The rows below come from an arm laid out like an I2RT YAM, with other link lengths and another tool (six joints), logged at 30 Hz.
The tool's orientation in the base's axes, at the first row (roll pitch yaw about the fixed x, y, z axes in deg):
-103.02 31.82 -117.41
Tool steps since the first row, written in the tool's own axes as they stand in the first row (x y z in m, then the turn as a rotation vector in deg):
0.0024 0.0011 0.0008 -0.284 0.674 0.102
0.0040 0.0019 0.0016 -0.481 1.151 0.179
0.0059 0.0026 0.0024 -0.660 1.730 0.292
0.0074 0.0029 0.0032 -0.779 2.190 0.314
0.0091 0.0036 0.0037 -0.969 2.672 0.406
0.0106 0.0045 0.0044 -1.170 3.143 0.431
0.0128 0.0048 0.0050 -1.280 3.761 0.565
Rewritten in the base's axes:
-0.0002 -0.0015 -0.0023 0.229 0.556 -0.428
0.0000 -0.0025 -0.0040 0.395 0.946 -0.734
0.0000 -0.0038 -0.0057 0.590 1.366 -1.140
0.0002 -0.0051 -0.0069 0.673 1.706 -1.462
0.0000 -0.0061 -0.0085 0.850 2.087 -1.779
0.0001 -0.0070 -0.0102 0.969 2.494 -2.068
-0.0002 -0.0087 -0.0117 1.157 2.877 -2.547

